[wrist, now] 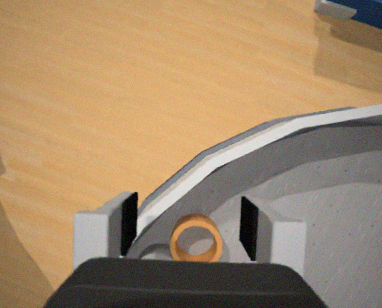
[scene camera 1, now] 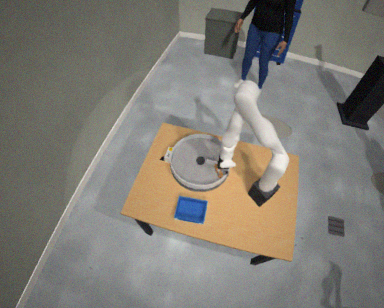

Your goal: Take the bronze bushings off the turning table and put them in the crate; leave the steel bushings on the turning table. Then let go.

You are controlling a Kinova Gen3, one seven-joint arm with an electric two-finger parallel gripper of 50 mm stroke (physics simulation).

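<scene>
The turning table is a round grey disc with a raised pale rim. A bronze bushing stands on it near the rim, its round opening facing up. Small bronze shapes show beside the gripper in the scene view; their number is unclear. My gripper is open and empty, with its fingers on either side of the bronze bushing in the wrist view. A grey curved edge left of that bushing may be a steel bushing, partly hidden by the gripper body. The blue crate looks empty in the scene view.
The wooden table carries the turning table, the crate and the arm's dark base. A small white box with a yellow mark sits at the turning table's left edge. A person stands behind the table.
</scene>
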